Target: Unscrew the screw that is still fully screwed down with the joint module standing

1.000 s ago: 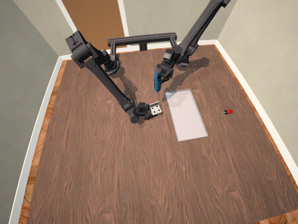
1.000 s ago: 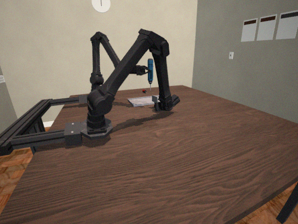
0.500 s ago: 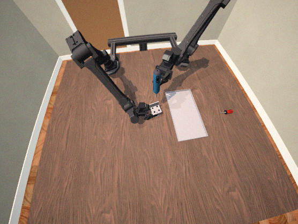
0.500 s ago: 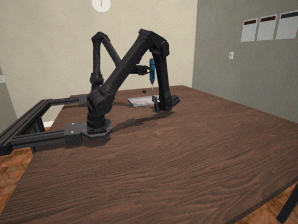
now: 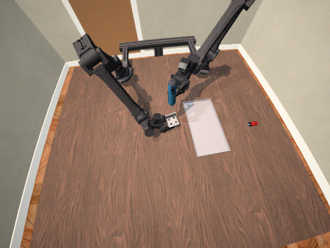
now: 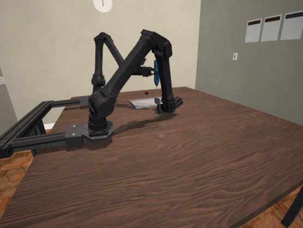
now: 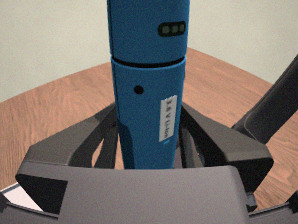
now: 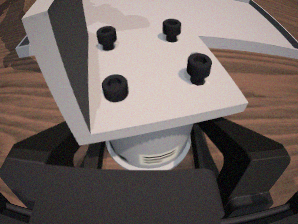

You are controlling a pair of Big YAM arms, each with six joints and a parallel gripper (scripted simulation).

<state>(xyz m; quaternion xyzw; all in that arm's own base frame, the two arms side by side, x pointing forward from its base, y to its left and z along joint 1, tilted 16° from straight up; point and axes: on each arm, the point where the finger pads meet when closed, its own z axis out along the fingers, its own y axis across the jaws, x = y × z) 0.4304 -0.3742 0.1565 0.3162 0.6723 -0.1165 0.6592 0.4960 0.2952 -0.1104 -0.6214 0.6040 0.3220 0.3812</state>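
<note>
Right now the joint module body is 10 mm above my right hand. Round my right hand: bracket 50 mm above; then flat tray 30 mm ahead, 230 mm to the left, 20 mm below; then small red-handled screwdriver 70 mm ahead, 570 mm to the left, 10 mm below.
</note>
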